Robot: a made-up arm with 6 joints. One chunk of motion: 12 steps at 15 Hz.
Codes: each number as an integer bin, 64 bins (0 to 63) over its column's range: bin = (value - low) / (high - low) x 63, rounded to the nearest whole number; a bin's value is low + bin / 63 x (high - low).
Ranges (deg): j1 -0.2..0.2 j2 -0.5..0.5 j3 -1..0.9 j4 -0.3..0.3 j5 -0.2..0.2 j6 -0.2..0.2
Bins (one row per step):
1: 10 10 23 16 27 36
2: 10 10 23 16 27 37
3: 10 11 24 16 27 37
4: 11 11 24 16 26 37
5: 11 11 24 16 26 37
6: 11 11 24 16 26 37
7: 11 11 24 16 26 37
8: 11 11 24 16 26 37
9: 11 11 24 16 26 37
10: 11 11 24 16 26 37
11: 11 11 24 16 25 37
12: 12 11 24 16 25 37
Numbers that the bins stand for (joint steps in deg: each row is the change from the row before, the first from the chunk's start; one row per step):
1: -0.137 -0.341 -0.306 -0.148 -0.029 0.029
2: -0.137 -0.341 -0.306 -0.148 -0.029 0.035
3: -0.137 -0.325 -0.276 -0.148 -0.029 0.035
4: -0.130 -0.325 -0.276 -0.148 -0.035 0.035
5: -0.130 -0.325 -0.276 -0.148 -0.035 0.035
6: -0.130 -0.325 -0.276 -0.148 -0.035 0.035
7: -0.130 -0.325 -0.276 -0.148 -0.035 0.035
8: -0.130 -0.325 -0.276 -0.148 -0.035 0.035
9: -0.130 -0.325 -0.276 -0.148 -0.035 0.035
10: -0.130 -0.325 -0.276 -0.148 -0.035 0.035
11: -0.130 -0.325 -0.276 -0.148 -0.041 0.035
12: -0.124 -0.325 -0.276 -0.148 -0.041 0.035

